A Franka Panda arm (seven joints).
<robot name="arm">
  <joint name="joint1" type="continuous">
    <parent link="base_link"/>
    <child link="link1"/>
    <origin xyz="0 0 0.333" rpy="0 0 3.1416"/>
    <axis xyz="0 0 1"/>
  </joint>
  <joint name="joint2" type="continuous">
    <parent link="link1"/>
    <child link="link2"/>
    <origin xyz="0 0 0" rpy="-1.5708 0 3.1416"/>
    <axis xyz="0 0 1"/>
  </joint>
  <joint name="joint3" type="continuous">
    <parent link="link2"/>
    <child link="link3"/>
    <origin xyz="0 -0.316 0" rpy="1.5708 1.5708 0"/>
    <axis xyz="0 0 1"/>
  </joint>
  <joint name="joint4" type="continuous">
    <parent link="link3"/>
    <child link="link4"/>
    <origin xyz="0 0.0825 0" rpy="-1.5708 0 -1.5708"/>
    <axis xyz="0 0 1"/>
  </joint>
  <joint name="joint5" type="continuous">
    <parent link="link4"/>
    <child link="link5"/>
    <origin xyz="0.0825 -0.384 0" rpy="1.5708 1.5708 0"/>
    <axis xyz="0 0 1"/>
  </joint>
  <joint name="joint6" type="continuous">
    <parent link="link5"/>
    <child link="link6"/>
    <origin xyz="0 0 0" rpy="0 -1.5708 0"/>
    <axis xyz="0 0 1"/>
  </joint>
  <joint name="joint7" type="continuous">
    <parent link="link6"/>
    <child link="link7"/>
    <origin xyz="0 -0.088 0" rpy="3.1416 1.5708 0"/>
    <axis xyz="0 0 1"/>
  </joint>
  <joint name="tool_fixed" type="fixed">
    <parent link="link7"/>
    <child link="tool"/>
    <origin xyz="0 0 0.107" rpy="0 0 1.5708"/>
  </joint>
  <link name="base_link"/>
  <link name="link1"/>
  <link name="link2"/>
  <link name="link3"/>
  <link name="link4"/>
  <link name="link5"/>
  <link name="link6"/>
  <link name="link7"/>
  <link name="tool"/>
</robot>
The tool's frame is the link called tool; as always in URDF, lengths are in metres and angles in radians. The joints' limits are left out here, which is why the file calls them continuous.
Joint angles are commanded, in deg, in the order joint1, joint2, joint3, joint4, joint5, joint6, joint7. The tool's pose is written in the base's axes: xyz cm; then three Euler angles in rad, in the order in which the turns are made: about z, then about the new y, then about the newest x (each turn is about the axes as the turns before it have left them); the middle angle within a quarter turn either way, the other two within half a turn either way. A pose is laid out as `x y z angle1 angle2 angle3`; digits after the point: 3 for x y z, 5 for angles.
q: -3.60 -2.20 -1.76 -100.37 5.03 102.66 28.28
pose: 55.652 -4.499 57.957 -0.60456 -0.02649 -3.02718
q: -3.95 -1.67 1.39 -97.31 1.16 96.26 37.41
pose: 55.220 -2.255 58.961 -0.69968 0.00324 -3.11960
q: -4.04 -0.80 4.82 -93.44 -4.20 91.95 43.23
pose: 55.225 0.023 60.706 -0.73665 -0.04204 3.07898
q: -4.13 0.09 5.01 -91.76 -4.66 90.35 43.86
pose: 55.471 -0.016 61.002 -0.74715 -0.03729 3.06486
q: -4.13 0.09 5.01 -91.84 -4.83 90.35 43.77
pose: 55.466 -0.048 60.939 -0.74536 -0.03821 3.06168
